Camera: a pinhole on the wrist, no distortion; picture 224 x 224 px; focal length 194.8 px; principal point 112.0 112.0 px. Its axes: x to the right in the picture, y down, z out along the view. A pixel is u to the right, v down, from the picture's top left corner.
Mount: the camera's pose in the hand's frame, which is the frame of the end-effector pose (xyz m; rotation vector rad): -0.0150 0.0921 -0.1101 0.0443 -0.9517 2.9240
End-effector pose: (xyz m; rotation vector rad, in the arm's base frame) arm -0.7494 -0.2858 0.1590 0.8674 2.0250 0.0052
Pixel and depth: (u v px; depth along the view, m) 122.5 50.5 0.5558
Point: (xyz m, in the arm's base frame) -0.4628 -0.5109 -0.1116
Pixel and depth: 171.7 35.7 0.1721
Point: -0.6478 -0.3076 0.1780
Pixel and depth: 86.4 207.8 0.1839
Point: -0.8143 -0.3468 0.1364
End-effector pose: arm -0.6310 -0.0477 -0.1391 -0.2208 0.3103 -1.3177
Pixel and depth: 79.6 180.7 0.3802
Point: -0.8041 -0.1476 0.0460
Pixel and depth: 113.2 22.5 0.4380
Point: -0.5089 -0.0543 0.2018
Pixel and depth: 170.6 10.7 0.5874
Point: -0.4741 0.1041 0.3946
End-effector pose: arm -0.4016 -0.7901 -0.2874 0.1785 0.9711 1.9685
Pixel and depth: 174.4 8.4 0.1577
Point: -0.3816 -0.8163 -0.1782
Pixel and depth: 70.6 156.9 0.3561
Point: -0.2505 -0.6222 -0.3455
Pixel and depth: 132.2 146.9 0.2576
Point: -0.2791 -0.7563 -0.2938
